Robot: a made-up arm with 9 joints.
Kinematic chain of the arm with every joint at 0, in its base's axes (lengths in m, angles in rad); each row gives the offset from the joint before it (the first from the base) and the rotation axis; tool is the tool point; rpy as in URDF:
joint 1: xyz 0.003 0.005 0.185 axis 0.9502 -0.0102 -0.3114
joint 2: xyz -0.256 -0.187 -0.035 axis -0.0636 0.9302 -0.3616
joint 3: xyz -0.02 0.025 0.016 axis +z
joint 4: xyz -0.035 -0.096 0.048 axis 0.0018 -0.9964 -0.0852
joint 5: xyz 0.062 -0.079 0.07 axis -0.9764 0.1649 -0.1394
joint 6: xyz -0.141 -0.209 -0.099 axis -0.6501 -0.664 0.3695
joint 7: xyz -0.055 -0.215 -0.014 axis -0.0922 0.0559 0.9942
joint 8: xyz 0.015 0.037 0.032 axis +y
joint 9: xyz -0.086 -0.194 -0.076 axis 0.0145 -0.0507 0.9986
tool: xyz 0.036 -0.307 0.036 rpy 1.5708 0 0
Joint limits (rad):
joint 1: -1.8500..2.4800
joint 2: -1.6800..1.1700
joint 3: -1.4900..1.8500
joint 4: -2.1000..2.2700
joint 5: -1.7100..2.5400
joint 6: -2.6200..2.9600
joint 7: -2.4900..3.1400
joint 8: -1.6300..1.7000
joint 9: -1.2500..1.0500
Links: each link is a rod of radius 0.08 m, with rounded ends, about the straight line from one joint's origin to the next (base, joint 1, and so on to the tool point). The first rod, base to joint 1, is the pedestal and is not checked.
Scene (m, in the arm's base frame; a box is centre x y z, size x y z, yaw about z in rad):
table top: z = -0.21
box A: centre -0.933 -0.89 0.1 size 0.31 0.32 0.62 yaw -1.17
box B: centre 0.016 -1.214 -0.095 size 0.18 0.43 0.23 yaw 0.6
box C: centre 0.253 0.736 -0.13 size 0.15 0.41 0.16 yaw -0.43
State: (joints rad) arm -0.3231 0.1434 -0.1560 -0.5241 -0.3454 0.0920 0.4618 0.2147 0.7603
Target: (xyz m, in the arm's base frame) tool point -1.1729 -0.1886 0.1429
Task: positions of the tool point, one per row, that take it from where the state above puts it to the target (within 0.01 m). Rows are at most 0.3 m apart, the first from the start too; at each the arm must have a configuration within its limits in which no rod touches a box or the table.
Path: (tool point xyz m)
1: -0.3579 -1.0568 0.3837
2: -0.4491 -1.0712 0.5646
3: -0.5558 -1.0264 0.7284
4: -0.6566 -0.9336 0.8533
5: -0.7324 -0.8160 0.9299
6: -0.8786 -0.7886 0.8055
7: -1.0015 -0.7338 0.6480
8: -1.1035 -0.6278 0.4632
9: -1.1697 -0.4457 0.2790
10: -1.1729 -0.1886 0.1429

